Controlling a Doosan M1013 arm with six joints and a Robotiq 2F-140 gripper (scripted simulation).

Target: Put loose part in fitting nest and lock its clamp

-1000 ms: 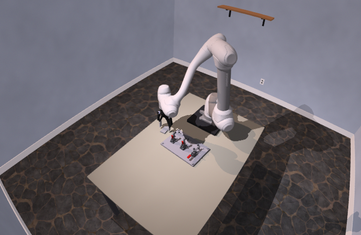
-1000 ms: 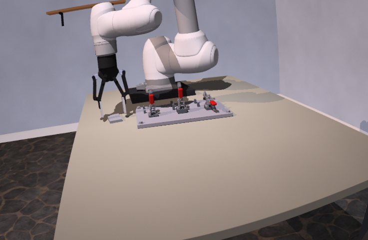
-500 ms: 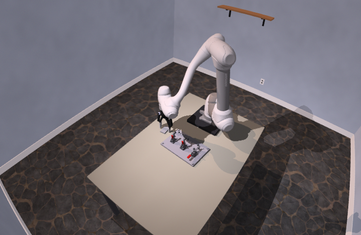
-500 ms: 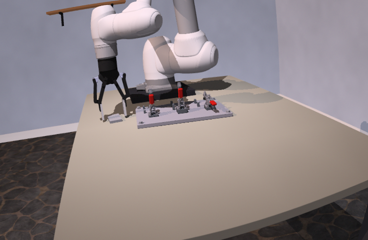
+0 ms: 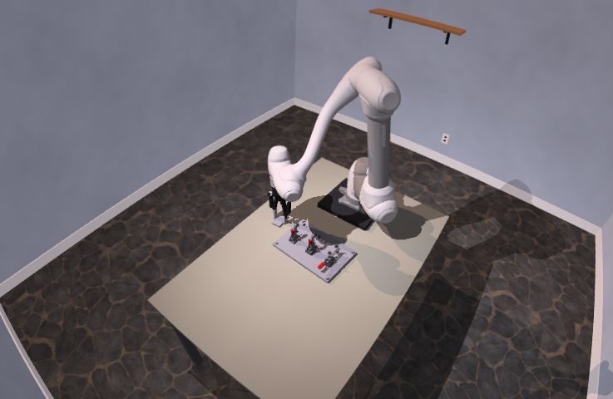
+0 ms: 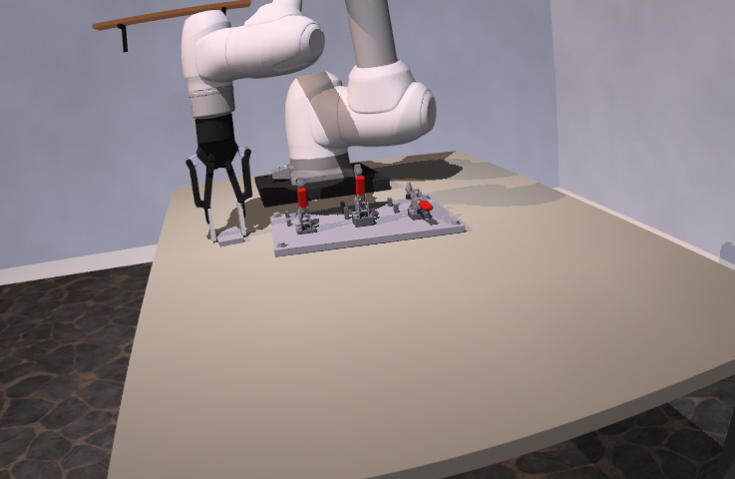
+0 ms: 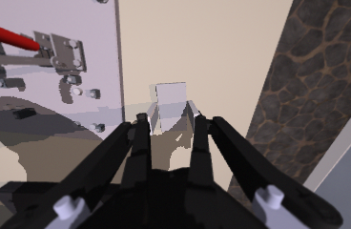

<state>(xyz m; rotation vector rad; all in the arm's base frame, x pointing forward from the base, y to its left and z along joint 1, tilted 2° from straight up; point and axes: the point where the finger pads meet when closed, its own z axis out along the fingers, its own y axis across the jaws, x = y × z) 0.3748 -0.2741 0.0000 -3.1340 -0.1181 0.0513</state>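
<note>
Right now my hand is 30 mm above the loose part. Also, from my hand: grey fixture plate 260 mm to the left, 60 mm ahead, 30 mm below.
</note>
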